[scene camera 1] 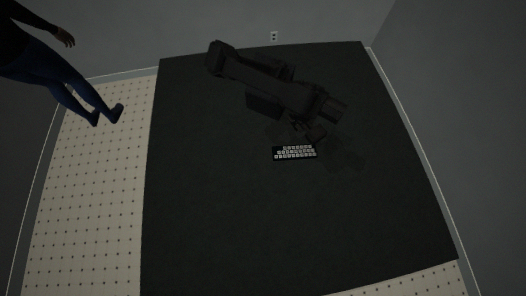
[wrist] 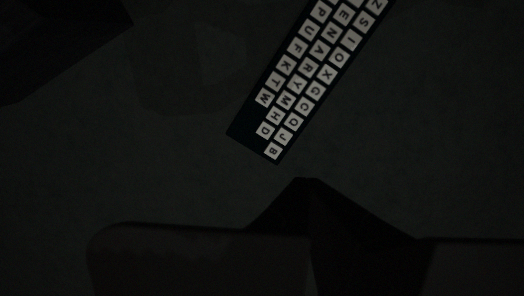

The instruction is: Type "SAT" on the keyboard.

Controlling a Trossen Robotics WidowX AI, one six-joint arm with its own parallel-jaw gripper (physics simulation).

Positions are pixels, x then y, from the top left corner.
Scene:
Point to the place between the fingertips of my gripper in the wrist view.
304, 189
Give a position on a black keyboard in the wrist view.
270, 132

